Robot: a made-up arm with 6 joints. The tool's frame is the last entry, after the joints. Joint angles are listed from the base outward.
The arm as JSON. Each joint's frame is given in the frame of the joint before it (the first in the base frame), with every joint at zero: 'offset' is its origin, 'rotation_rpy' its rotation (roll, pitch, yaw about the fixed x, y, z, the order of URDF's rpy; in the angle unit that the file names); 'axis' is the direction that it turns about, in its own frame. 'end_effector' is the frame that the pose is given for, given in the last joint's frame.
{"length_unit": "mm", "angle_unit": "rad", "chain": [
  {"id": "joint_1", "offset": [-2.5, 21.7, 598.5], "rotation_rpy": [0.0, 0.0, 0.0], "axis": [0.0, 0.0, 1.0]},
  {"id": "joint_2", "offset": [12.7, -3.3, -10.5], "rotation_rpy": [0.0, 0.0, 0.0], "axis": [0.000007, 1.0, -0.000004]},
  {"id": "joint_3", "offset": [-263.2, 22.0, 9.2], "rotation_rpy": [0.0, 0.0, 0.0], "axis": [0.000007, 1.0, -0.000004]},
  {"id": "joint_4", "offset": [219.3, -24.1, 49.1], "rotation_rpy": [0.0, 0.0, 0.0], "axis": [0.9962, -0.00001, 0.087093]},
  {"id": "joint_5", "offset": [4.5, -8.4, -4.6], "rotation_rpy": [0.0, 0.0, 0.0], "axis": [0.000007, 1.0, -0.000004]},
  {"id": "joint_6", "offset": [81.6, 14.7, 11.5], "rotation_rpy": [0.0, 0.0, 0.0], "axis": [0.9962, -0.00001, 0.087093]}
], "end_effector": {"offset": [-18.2, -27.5, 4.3], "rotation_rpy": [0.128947, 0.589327, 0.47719]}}
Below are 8 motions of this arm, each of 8 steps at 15 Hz.
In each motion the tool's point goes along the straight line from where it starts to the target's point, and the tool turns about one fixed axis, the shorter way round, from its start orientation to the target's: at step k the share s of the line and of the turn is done. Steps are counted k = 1, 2, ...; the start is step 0. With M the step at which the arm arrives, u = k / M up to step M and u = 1 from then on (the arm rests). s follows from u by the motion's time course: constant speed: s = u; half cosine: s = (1 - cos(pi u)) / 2; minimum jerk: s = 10 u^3 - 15 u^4 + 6 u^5.
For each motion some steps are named. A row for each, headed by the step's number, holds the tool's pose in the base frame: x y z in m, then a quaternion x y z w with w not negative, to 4 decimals.
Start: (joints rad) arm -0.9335 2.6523 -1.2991 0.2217 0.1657 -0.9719
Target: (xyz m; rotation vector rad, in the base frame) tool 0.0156 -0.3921 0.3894 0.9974 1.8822 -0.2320
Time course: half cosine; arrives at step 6
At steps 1, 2, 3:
1: 0.1995 -0.2972 0.4315 0.2136 0.8463 0.0696 0.4830
2: 0.1634 -0.3158 0.4233 0.2535 0.8362 0.0374 0.4849
3: 0.1141 -0.3413 0.4120 0.3068 0.8186 -0.0069 0.4854

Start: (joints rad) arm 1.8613 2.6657 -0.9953 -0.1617 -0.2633 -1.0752
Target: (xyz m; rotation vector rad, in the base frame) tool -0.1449 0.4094 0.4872 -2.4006 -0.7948 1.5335
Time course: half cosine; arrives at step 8
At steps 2, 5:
2: -0.1012 0.3394 0.4286 0.8696 -0.0552 -0.4899 0.0262
5: -0.1291 0.3841 0.4660 -0.8426 -0.1526 0.5141 0.0498

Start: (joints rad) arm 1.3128 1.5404 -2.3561 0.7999 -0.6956 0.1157
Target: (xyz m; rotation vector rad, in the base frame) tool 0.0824 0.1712 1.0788 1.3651 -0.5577 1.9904
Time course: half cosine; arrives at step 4
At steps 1, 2, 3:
1: 0.0839 0.1549 1.0898 0.4815 -0.2398 0.7465 0.3917
2: 0.0833 0.1617 1.0852 0.4982 -0.2288 0.7525 0.3648
3: 0.0827 0.1684 1.0807 0.5144 -0.2176 0.7577 0.3376

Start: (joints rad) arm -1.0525 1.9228 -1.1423 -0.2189 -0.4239 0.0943
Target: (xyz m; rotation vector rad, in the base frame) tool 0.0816 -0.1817 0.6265 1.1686 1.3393 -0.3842
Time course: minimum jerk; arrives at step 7
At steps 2, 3, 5, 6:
2: 0.1510 -0.2907 0.6887 0.2548 0.4483 -0.2168 0.8289
3: 0.1329 -0.2622 0.6725 0.3253 0.4894 -0.2063 0.7824
5: 0.0933 -0.2001 0.6370 0.4682 0.5636 -0.1769 0.6572
6: 0.0835 -0.1847 0.6282 0.5009 0.5784 -0.1684 0.6214

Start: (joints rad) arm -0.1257 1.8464 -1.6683 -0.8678 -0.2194 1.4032
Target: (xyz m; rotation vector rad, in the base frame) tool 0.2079 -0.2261 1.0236 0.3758 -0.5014 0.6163
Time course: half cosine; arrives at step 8
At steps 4, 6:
4: 0.2945 -0.1352 0.9303 0.2137 0.0043 0.3162 0.9243
6: 0.2333 -0.1995 0.9963 0.1925 -0.1713 0.3056 0.9166

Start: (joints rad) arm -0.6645 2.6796 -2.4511 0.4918 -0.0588 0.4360
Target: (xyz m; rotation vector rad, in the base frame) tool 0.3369 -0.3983 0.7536 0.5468 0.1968 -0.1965
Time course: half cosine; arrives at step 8
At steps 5, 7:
5: 0.3599 -0.3775 0.7287 0.3376 0.0943 -0.0601 0.9346
7: 0.3397 -0.3957 0.7505 0.2777 0.0966 -0.0922 0.9513

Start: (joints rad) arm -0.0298 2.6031 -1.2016 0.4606 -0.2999 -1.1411
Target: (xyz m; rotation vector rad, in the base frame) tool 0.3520 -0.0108 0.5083 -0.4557 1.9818 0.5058
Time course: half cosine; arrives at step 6
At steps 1, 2, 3, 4, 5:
1: 0.3764 -0.0144 0.4659 -0.2237 0.7907 0.1589 0.5473
2: 0.3717 -0.0137 0.4742 -0.2169 0.7968 0.1688 0.5382
3: 0.3651 -0.0127 0.4856 -0.2075 0.8047 0.1823 0.5256
4: 0.3586 -0.0118 0.4969 -0.1980 0.8122 0.1958 0.5127
5: 0.3538 -0.0111 0.5053 -0.1910 0.8174 0.2055 0.5031

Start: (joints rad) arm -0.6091 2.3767 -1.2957 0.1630 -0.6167 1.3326
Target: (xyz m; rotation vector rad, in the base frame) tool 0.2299 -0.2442 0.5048 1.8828 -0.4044 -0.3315
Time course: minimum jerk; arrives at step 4
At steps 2, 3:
2: 0.2758 -0.2327 0.5240 0.7609 -0.0857 -0.0654 0.6398
3: 0.2394 -0.2418 0.5088 0.7922 -0.1540 -0.1252 0.5771

